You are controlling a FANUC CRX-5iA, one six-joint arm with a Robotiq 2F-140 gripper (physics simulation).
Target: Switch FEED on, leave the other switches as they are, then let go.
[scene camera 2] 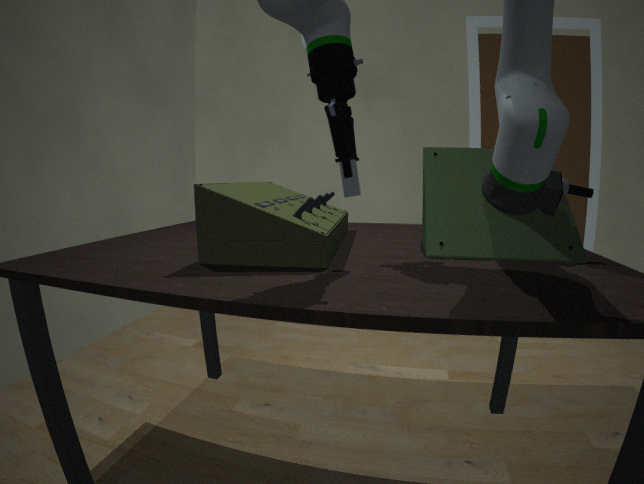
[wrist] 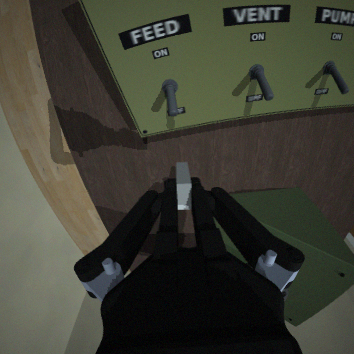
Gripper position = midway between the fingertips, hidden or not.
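My gripper (scene camera 2: pixel 352 196) is visible; the wrist view likewise shows the gripper (wrist: pixel 181 171).
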